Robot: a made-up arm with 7 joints.
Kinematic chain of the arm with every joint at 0, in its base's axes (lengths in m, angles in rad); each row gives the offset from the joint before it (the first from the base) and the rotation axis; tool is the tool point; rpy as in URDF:
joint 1: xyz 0 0 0.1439 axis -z
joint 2: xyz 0 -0.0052 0.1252 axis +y
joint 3: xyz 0 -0.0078 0.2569 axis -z
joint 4: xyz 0 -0.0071 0.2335 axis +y
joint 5: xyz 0 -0.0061 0.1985 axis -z
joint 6: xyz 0 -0.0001 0.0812 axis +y
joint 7: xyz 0 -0.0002 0.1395 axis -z
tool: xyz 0 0 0 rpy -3.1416 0 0
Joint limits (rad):
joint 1: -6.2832..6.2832
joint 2: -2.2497..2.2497
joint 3: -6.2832..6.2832
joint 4: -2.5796..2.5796
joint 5: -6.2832..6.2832
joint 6: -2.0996..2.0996
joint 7: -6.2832..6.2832
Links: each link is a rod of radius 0.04 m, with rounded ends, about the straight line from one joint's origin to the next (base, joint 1, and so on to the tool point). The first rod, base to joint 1, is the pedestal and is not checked.
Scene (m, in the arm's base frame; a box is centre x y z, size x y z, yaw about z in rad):
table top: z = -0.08
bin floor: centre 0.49 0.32 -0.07 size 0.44 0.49 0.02 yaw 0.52
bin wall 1: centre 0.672 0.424 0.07 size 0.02 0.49 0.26 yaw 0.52
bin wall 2: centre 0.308 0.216 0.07 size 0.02 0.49 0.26 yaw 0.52
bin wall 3: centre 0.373 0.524 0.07 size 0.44 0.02 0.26 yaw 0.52
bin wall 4: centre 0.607 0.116 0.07 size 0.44 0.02 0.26 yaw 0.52
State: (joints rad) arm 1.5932 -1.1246 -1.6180 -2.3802 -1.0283 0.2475 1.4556
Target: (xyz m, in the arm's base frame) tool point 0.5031 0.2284 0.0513
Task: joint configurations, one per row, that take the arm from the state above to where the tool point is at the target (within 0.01 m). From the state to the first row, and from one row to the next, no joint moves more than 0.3 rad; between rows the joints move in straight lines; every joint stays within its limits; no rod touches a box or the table.
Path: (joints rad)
1: 1.8446 -1.0508 -1.4627 -2.3020 -1.0315 0.3161 1.4556
2: 2.0960 -0.9770 -1.3073 -2.2238 -1.0348 0.3846 1.4556
3: 2.3473 -0.9033 -1.1520 -2.1456 -1.0380 0.4532 1.4556
4: 2.5987 -0.8295 -0.9966 -2.0674 -1.0413 0.5217 1.4556
5: 2.8501 -0.7557 -0.8413 -1.9892 -1.0445 0.5903 1.4556
6: 3.1015 -0.6819 -0.6860 -1.9110 -1.0478 0.6588 1.4556
7: 3.0852 -0.8812 -0.6517 -1.8771 -1.0447 0.6428 1.4556
8: 3.0689 -1.0806 -0.6175 -1.8432 -1.0417 0.6269 1.4556
9: 3.0526 -1.2799 -0.5833 -1.8093 -1.0386 0.6109 1.4556

